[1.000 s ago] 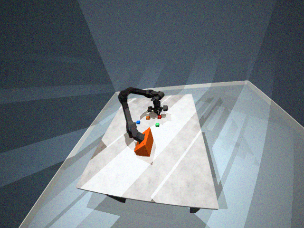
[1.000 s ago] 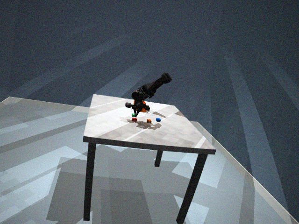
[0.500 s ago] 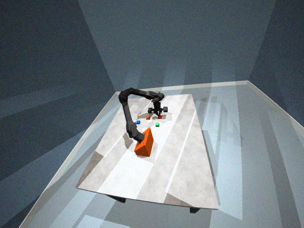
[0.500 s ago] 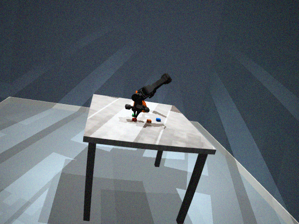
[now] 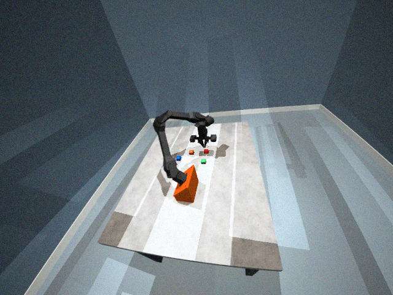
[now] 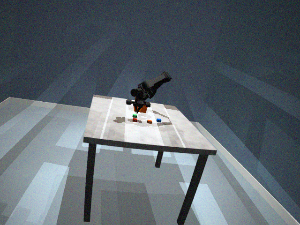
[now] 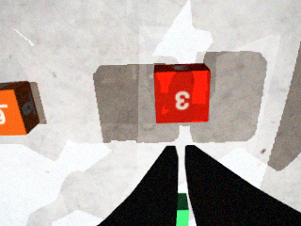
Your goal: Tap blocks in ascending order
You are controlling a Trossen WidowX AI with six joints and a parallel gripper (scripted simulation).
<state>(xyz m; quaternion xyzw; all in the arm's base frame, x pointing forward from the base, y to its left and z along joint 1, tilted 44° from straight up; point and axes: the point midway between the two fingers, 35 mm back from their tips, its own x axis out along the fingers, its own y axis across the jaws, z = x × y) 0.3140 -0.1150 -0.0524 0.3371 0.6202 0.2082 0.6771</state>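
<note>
The red block is 10 mm ahead of my gripper tip, 10 mm to the right of it and 50 mm below it. The rest, counted from my gripper tip: orange block (20 mm ahead, 110 mm to the left, 50 mm below); then green block (90 mm behind, 20 mm to the left, 50 mm below); then blue block (30 mm behind, 210 mm to the left, 50 mm below).
</note>
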